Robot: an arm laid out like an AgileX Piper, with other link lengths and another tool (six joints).
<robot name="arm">
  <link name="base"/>
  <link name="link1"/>
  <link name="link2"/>
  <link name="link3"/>
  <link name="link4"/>
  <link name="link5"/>
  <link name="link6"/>
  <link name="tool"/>
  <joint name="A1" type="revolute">
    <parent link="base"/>
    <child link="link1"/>
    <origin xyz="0 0 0.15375" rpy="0 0 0"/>
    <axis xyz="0 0 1"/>
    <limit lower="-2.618" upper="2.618"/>
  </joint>
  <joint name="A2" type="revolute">
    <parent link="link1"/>
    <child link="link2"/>
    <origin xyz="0 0 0" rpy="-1.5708 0 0"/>
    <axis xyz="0 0 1"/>
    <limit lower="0" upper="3.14"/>
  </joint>
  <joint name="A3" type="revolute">
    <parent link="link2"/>
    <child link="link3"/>
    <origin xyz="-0.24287 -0.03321 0" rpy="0 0 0"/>
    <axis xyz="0 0 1"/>
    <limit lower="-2.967" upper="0"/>
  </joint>
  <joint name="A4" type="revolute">
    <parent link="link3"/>
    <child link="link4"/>
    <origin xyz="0.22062 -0.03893 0" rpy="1.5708 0 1.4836"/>
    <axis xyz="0 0 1"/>
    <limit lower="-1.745" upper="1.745"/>
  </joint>
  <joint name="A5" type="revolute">
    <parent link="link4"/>
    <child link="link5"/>
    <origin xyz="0 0 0" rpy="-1.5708 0 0"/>
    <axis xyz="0 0 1"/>
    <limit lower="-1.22" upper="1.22"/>
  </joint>
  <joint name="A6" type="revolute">
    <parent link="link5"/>
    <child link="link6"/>
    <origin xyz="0 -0.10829 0" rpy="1.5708 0 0"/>
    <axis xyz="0 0 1"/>
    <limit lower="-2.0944" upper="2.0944"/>
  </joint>
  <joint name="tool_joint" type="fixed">
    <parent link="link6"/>
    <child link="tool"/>
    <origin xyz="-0.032 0.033 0.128" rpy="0 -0.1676 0.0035"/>
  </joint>
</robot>
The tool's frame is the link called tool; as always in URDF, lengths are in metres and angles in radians.
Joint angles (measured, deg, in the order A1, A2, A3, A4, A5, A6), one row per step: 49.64, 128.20, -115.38, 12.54, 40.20, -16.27; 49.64, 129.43, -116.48, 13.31, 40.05, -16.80; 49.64, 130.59, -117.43, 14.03, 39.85, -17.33; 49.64, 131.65, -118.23, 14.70, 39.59, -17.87; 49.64, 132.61, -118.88, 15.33, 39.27, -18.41; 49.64, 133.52, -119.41, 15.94, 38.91, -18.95; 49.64, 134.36, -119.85, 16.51, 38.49, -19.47; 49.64, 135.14, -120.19, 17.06, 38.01, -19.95; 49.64, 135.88, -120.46, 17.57, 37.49, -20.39; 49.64, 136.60, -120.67, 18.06, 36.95, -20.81; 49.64, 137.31, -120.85, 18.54, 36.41, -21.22; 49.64, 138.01, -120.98, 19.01, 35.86, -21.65; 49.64, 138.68, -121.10, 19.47, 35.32, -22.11
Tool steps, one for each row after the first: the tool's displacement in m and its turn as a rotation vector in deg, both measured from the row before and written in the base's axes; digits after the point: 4 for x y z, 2 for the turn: 0.0009, 0.0039, -0.0036, 0.33, 0.25, 0.25; 0.0008, 0.0035, -0.0039, 0.28, 0.23, 0.24; 0.0007, 0.0031, -0.0038, 0.25, 0.17, 0.23; 0.0006, 0.0028, -0.0038, 0.23, 0.13, 0.21; 0.0006, 0.0025, -0.0040, 0.19, 0.13, 0.20; 0.0006, 0.0023, -0.0038, 0.20, 0.09, 0.17; 0.0007, 0.0021, -0.0038, 0.21, 0.08, 0.11; 0.0007, 0.0019, -0.0038, 0.20, 0.07, 0.07; 0.0007, 0.0017, -0.0040, 0.17, 0.07, 0.05; 0.0007, 0.0016, -0.0041, 0.15, 0.08, 0.03; 0.0006, 0.0014, -0.0044, 0.11, 0.08, 0.04; 0.0006, 0.0013, -0.0042, 0.10, 0.05, 0.05
